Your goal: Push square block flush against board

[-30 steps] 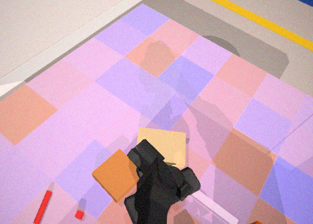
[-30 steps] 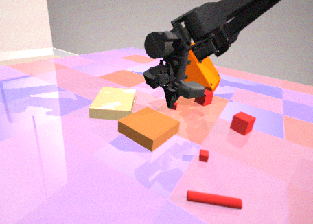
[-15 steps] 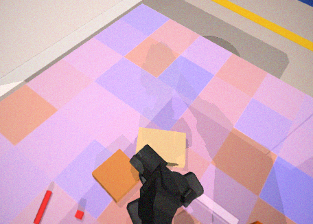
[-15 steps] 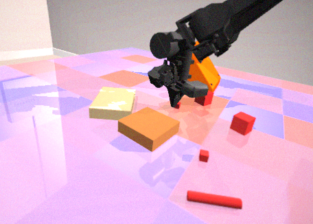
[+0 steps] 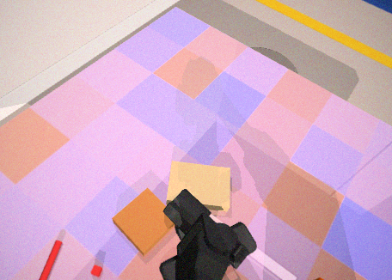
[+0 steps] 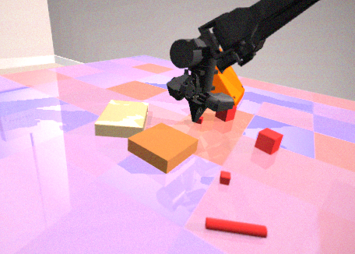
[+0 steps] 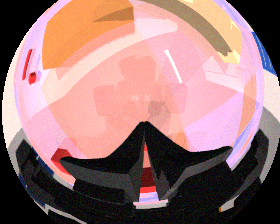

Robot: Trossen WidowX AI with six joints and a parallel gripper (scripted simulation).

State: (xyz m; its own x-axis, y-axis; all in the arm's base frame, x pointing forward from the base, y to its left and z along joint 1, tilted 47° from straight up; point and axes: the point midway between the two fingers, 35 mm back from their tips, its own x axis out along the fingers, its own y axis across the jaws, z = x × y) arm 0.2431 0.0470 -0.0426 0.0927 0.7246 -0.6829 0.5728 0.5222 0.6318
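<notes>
The cream board is 16 cm to the right of my gripper tip, 9 cm ahead of it and 1 cm above it. Also, from my gripper tip: red rod (28 cm ahead, 14 cm to the left); orange square block (16 cm ahead, 2 cm to the right, 1 cm above).
</notes>
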